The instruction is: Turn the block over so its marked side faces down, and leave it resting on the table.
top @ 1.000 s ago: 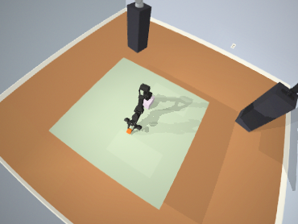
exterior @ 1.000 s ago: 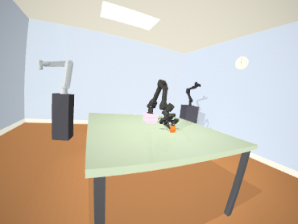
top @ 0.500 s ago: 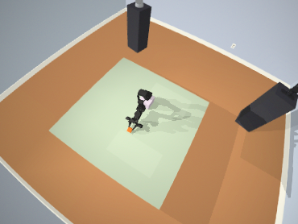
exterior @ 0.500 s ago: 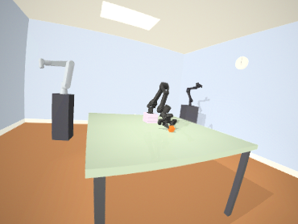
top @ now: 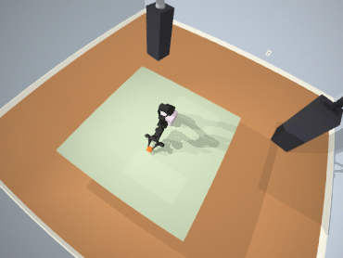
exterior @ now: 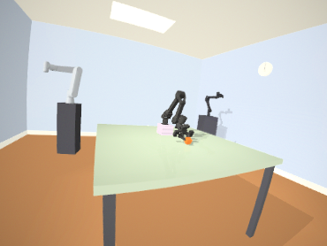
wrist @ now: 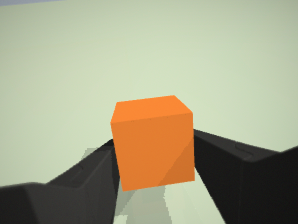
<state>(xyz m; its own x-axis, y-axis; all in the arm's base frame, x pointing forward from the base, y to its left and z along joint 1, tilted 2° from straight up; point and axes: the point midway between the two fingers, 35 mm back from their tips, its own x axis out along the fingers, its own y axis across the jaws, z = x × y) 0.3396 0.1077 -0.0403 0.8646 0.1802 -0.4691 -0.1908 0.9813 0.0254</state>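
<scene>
The orange block lies 1 cm below my gripper tip.
</scene>
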